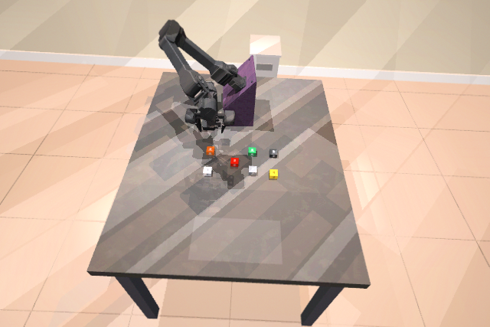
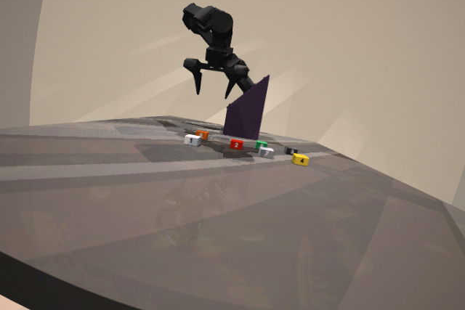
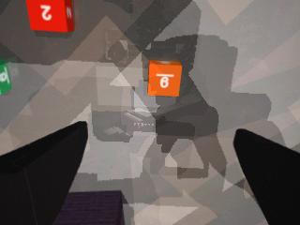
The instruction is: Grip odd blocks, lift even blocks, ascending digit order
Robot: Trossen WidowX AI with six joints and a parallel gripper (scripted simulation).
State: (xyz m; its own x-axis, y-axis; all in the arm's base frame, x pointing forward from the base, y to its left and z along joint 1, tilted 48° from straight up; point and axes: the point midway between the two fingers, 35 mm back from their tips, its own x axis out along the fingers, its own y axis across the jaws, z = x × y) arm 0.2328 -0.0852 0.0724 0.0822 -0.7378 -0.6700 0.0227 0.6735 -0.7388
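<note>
The white block marked 1 lies 11 cm ahead of my gripper tip, 1 cm to the right of it and 12 cm below it. Round my gripper tip: red block marked 2: 6 cm ahead, 10 cm to the left, 12 cm below; green block: 1 cm behind, 17 cm to the left, 12 cm below; orange block: 1 cm to the right, 12 cm below.
</note>
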